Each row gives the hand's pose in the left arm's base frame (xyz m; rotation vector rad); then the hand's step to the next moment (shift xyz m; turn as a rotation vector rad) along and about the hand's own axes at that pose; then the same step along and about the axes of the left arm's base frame.
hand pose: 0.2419 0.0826 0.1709 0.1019 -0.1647 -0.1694
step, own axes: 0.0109 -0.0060 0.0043 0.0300 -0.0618 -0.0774
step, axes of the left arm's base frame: 0.0089 -0.0082 0.0052 0.0326 -0.0591 -0.0784
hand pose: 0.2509 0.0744 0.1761 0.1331 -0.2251 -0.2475
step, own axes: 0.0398 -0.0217 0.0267 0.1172 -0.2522 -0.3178
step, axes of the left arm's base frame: 0.0263 -0.0338 0.0305 0.1285 -0.2398 -0.3229
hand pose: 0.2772 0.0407 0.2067 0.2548 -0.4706 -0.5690
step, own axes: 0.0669 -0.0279 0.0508 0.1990 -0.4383 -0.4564
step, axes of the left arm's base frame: 0.0118 -0.0661 0.0577 0.1727 -0.4240 -0.4800
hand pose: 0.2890 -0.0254 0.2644 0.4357 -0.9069 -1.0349
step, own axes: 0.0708 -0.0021 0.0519 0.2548 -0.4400 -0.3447
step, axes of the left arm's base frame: -0.0287 -0.0582 0.0592 0.0925 -0.4633 -0.3926
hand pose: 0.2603 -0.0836 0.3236 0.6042 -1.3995 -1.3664
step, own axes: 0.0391 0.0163 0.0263 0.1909 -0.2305 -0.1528
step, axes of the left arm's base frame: -0.0316 -0.0205 0.0327 0.0046 -0.2825 -0.1820
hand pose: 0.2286 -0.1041 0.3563 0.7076 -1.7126 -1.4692
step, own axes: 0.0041 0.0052 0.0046 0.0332 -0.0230 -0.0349
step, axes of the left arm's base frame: -0.0058 0.0002 0.0056 0.0088 -0.0506 -0.0145
